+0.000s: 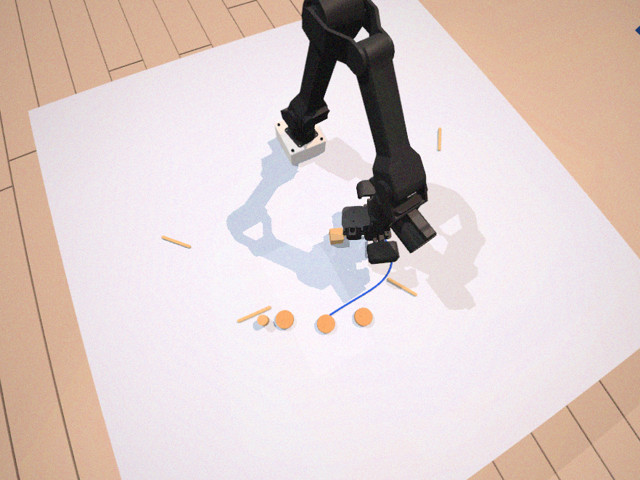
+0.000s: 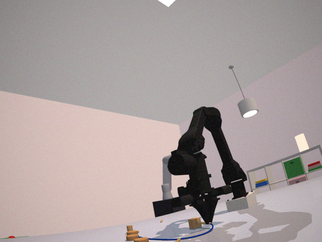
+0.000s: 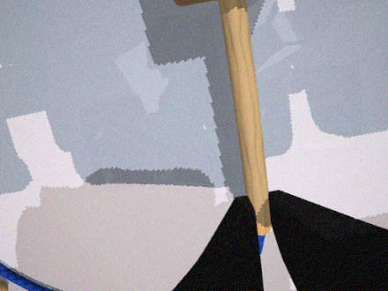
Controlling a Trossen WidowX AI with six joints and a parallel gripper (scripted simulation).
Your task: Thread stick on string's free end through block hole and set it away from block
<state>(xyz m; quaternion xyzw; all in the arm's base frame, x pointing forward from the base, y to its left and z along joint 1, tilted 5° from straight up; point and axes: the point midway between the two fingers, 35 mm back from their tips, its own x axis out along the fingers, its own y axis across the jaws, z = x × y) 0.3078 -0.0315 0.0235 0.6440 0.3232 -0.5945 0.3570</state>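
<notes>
Now: gripper tip 4 cm past the wooden block and 7 cm to the left of it. The rest, counted from my gripper tip: round wooden button (10 cm ahead, 22 cm to the right, 1 cm below); then thin stick (1 cm behind, 1 cm to the right).
</notes>
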